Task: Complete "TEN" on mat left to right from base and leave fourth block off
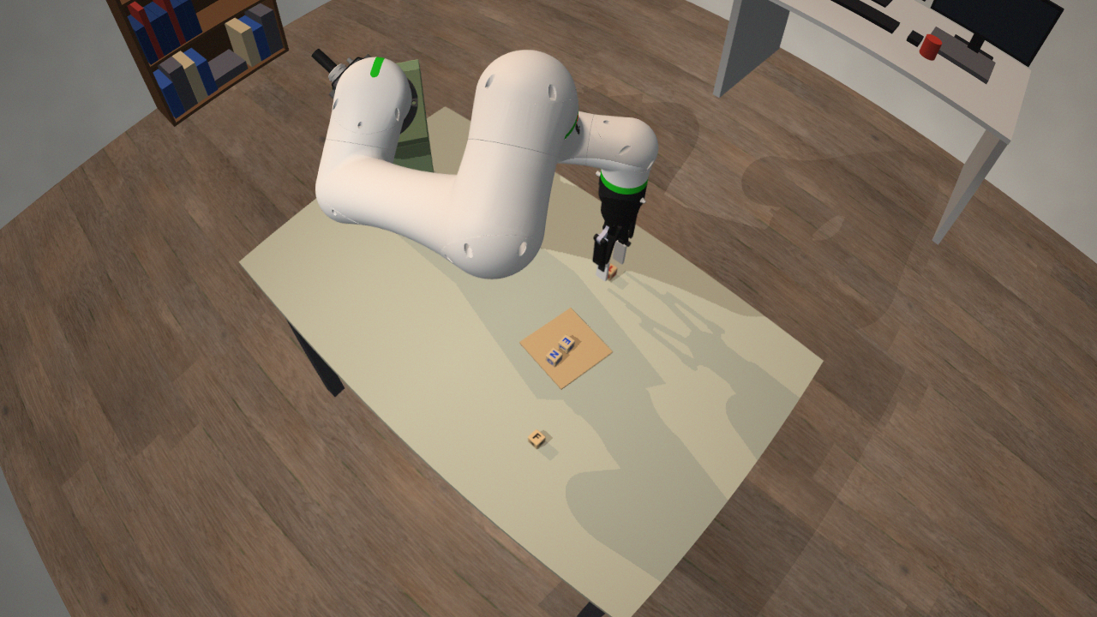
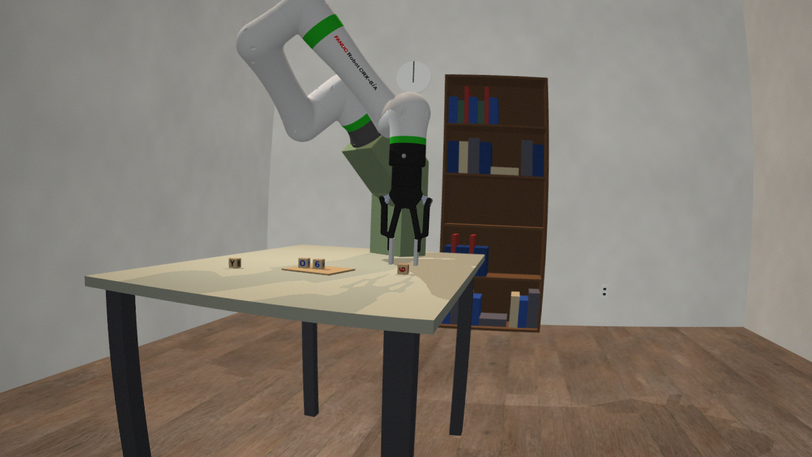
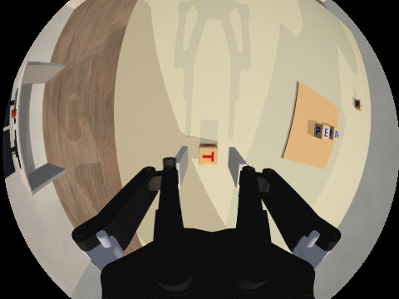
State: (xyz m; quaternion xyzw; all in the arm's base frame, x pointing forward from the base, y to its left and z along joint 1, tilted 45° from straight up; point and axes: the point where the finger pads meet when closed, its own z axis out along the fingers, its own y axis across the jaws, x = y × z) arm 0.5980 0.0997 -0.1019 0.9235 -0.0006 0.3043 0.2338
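My hand is 220 mm to the left of the mat, 50 mm above it and 10 mm short of it.
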